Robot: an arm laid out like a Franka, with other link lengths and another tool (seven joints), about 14 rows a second.
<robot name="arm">
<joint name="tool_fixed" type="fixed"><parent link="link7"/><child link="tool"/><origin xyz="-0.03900 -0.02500 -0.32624" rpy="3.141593 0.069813 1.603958"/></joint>
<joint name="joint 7" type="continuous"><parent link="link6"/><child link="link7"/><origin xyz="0.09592 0.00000 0.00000" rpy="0.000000 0.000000 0.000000"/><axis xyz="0 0 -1"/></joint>
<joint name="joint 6" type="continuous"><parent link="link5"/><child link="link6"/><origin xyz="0.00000 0.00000 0.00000" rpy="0.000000 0.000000 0.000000"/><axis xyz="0 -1 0"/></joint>
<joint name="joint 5" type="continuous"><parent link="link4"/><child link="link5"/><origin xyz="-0.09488 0.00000 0.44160" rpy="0.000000 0.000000 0.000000"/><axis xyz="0 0 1"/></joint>
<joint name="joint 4" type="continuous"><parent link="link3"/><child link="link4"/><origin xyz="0.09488 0.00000 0.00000" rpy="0.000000 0.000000 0.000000"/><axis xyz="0 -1 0"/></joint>
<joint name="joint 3" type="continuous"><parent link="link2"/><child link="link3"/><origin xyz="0.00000 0.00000 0.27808" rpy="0.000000 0.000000 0.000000"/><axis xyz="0 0 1"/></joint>
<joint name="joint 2" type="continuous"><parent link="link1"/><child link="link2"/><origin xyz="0.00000 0.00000 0.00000" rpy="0.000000 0.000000 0.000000"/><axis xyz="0 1 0"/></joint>
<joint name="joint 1" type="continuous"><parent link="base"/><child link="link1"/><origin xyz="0.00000 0.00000 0.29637" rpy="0.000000 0.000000 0.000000"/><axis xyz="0 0 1"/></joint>
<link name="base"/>
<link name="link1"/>
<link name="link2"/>
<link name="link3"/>
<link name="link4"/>
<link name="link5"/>
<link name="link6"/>
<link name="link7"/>
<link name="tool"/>
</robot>
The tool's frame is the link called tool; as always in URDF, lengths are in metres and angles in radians. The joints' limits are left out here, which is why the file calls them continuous.
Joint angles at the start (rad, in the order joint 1, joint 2, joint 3, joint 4, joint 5, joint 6, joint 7): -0.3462 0.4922 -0.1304 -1.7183 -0.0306 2.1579 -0.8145
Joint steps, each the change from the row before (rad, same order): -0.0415 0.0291 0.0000 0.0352 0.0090 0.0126 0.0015; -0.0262 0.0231 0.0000 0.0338 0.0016 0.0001 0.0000; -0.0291 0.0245 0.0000 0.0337 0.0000 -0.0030 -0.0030; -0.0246 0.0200 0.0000 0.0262 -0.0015 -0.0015 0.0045; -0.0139 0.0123 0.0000 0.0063 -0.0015 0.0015 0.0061; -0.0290 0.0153 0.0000 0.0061 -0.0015 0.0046 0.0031; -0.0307 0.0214 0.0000 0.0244 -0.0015 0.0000 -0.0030; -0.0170 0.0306 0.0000 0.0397 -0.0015 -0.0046 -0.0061; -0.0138 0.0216 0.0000 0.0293 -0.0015 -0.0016 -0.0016; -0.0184 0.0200 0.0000 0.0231 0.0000 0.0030 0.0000
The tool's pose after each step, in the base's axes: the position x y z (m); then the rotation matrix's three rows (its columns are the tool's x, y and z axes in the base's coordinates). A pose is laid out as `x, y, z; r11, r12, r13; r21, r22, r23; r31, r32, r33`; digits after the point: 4 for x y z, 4 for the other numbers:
0.5895, -0.4033, -0.0164; -0.3540, 0.9343, -0.0414; 0.9298, 0.3468, -0.1231; -0.1006, -0.0821, -0.9915
0.5877, -0.4231, -0.0161; -0.3298, 0.9434, -0.0358; 0.9377, 0.3229, -0.1286; -0.1097, -0.0759, -0.9911
0.5825, -0.4443, -0.0170; -0.3067, 0.9511, -0.0352; 0.9447, 0.2997, -0.1331; -0.1160, -0.0740, -0.9905
0.5766, -0.4619, -0.0183; -0.2813, 0.9589, -0.0363; 0.9518, 0.2740, -0.1377; -0.1221, -0.0733, -0.9898
0.5695, -0.4700, -0.0239; -0.2642, 0.9635, -0.0436; 0.9569, 0.2562, -0.1370; -0.1208, -0.0779, -0.9896
0.5549, -0.4865, -0.0314; -0.2357, 0.9704, -0.0528; 0.9645, 0.2269, -0.1354; -0.1194, -0.0828, -0.9894
0.5440, -0.5067, -0.0348; -0.2115, 0.9758, -0.0561; 0.9695, 0.2022, -0.1384; -0.1237, -0.0836, -0.9888
0.5422, -0.5211, -0.0376; -0.2043, 0.9773, -0.0567; 0.9703, 0.1945, -0.1437; -0.1294, -0.0844, -0.9880
0.5405, -0.5328, -0.0390; -0.1951, 0.9792, -0.0556; 0.9713, 0.1850, -0.1495; -0.1361, -0.0832, -0.9872
0.5352, -0.5461, -0.0420; -0.1789, 0.9824, -0.0546; 0.9736, 0.1687, -0.1539; -0.1420, -0.0807, -0.9866

